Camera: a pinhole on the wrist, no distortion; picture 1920 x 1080 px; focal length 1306.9 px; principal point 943.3 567.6 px. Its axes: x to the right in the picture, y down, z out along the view. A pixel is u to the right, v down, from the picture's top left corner.
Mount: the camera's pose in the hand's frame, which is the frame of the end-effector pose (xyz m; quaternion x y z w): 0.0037 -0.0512 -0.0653 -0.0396 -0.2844 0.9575 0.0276
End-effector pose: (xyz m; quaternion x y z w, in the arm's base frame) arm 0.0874 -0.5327 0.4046 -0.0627 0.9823 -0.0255 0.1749
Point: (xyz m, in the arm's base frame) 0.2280 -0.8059 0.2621
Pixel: 1010.3 761.3
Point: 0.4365 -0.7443 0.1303
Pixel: 1384.8 328.0
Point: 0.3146 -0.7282 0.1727
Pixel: 1193.7 337.1
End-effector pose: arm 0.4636 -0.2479 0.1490 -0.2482 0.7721 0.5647 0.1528
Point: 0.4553 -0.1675 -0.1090
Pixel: 188.9 479.4
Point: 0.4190 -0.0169 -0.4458
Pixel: 131.3 611.1
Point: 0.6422 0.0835 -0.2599
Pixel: 849.2 506.6
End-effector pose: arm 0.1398 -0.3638 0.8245 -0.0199 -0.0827 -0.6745 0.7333
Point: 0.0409 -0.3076 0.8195
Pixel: 1767.0 498.7
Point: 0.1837 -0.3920 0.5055
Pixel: behind the camera
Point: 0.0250 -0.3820 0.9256
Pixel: 679.1 202.0
